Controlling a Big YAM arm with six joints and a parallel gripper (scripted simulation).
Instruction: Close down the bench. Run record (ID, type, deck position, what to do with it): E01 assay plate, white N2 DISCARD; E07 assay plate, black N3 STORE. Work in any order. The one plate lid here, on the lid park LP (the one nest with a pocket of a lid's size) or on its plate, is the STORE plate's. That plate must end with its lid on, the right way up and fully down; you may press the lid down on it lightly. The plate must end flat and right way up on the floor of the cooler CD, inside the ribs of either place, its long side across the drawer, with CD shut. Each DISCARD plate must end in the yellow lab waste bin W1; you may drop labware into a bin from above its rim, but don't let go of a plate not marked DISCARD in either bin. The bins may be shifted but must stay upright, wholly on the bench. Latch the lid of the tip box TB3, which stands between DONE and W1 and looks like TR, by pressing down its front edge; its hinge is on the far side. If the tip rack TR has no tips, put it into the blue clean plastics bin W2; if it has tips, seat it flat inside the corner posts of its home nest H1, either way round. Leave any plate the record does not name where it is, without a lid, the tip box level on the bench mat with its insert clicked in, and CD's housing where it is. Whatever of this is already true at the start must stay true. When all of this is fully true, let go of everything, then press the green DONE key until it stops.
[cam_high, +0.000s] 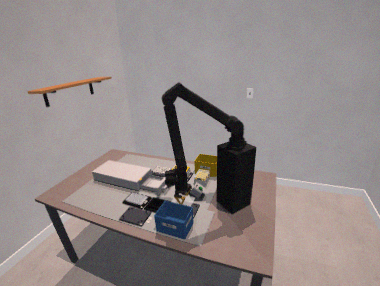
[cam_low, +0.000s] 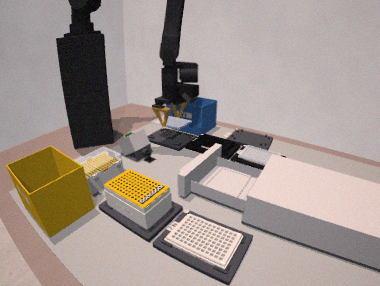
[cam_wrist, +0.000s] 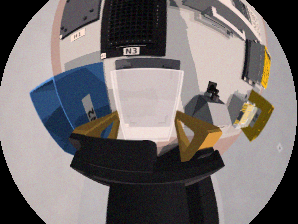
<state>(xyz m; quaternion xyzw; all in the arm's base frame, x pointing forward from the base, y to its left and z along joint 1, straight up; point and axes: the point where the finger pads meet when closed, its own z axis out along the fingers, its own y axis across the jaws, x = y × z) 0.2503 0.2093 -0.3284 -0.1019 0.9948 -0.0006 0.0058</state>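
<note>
Now: hand 16 cm short of the black plate, 6 cm to the right of it and 6 cm above it. Also, from my hand: dark lid park nest: 7 cm below; blue bin W2: 4 cm behind, 15 cm to the left, 4 cm below; plate lid: right at my hand.
</note>
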